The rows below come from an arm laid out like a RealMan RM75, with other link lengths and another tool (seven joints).
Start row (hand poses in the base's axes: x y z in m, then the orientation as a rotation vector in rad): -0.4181 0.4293 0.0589 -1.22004 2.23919 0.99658
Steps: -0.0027 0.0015 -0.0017 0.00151 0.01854 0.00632; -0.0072 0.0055 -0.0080 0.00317 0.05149 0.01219; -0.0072 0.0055 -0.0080 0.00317 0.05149 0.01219; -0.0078 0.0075 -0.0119 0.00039 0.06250 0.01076; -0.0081 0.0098 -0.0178 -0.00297 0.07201 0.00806; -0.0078 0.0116 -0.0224 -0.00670 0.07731 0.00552; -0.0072 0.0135 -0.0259 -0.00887 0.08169 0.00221; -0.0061 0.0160 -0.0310 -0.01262 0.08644 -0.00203; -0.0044 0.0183 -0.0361 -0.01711 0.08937 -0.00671; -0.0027 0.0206 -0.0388 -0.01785 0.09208 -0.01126; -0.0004 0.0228 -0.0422 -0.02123 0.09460 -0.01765; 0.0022 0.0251 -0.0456 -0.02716 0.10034 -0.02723; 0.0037 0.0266 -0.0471 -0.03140 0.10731 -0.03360; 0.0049 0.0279 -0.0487 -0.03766 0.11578 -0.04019; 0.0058 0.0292 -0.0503 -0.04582 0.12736 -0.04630; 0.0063 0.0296 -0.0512 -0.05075 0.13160 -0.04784; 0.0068 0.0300 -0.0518 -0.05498 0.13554 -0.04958; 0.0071 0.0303 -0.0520 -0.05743 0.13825 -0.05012
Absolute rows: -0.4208 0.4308 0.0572 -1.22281 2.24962 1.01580; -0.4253 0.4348 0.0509 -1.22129 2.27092 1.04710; -0.4253 0.4348 0.0509 -1.22129 2.27092 1.04710; -0.4259 0.4368 0.0470 -1.21791 2.28196 1.05294; -0.4262 0.4391 0.0411 -1.21353 2.29282 1.05645; -0.4259 0.4409 0.0365 -1.21056 2.30074 1.05613; -0.4253 0.4428 0.0330 -1.20617 2.30705 1.05630; -0.4242 0.4453 0.0279 -1.20117 2.31523 1.05481; -0.4225 0.4476 0.0228 -1.19640 2.32278 1.05085; -0.4208 0.4499 0.0201 -1.19024 2.32717 1.05058; -0.4185 0.4521 0.0167 -1.18291 2.33417 1.04672; -0.4159 0.4544 0.0133 -1.17170 2.34678 1.04165; -0.4144 0.4559 0.0118 -1.16345 2.35775 1.04057; -0.4132 0.4572 0.0102 -1.15529 2.37148 1.03854; -0.4123 0.4585 0.0086 -1.14755 2.38886 1.03727; -0.4118 0.4589 0.0077 -1.14639 2.39648 1.03506; -0.4113 0.4593 0.0071 -1.14476 2.40340 1.03324; -0.4110 0.4596 0.0069 -1.14429 2.40756 1.03272
